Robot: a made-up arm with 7 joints.
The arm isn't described. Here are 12 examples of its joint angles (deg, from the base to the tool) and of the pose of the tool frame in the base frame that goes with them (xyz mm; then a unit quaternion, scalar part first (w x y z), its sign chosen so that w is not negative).
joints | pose
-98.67 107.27 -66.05 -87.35 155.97 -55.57 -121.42 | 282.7 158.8 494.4 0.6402 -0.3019 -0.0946 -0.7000
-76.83 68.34 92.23 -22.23 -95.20 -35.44 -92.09 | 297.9 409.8 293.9 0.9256 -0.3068 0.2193 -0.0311
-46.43 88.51 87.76 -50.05 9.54 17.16 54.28 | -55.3 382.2 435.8 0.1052 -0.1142 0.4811 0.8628
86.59 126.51 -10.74 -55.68 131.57 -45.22 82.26 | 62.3 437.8 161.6 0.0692 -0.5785 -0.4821 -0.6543
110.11 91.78 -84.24 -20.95 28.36 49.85 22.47 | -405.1 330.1 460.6 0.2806 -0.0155 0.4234 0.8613
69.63 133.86 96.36 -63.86 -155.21 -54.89 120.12 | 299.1 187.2 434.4 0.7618 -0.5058 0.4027 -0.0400
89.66 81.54 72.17 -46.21 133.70 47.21 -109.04 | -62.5 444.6 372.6 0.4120 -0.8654 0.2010 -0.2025
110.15 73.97 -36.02 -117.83 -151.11 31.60 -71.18 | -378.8 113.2 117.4 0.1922 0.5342 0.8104 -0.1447
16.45 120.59 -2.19 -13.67 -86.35 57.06 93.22 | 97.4 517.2 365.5 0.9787 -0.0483 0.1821 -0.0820
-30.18 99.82 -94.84 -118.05 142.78 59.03 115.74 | 198.0 231.9 -43.2 0.1188 -0.3005 -0.8088 0.4914
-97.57 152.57 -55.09 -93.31 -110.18 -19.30 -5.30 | -37.0 336.7 486.1 0.7067 -0.0201 0.4540 0.5423
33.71 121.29 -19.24 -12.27 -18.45 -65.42 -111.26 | 44.7 496.5 371.8 0.0877 0.2773 0.8807 0.3739
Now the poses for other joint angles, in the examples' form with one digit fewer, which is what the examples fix.
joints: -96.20 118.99 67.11 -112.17 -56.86 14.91 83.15
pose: -221 61 392 0.362 0.719 -0.119 -0.581
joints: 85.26 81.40 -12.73 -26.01 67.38 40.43 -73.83
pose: -274 431 128 0.105 -0.650 0.179 0.731
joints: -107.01 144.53 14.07 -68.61 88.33 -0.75 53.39
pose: -334 144 443 0.232 -0.323 -0.137 0.907
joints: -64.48 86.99 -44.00 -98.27 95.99 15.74 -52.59
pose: 331 59 358 0.165 -0.518 0.501 -0.673
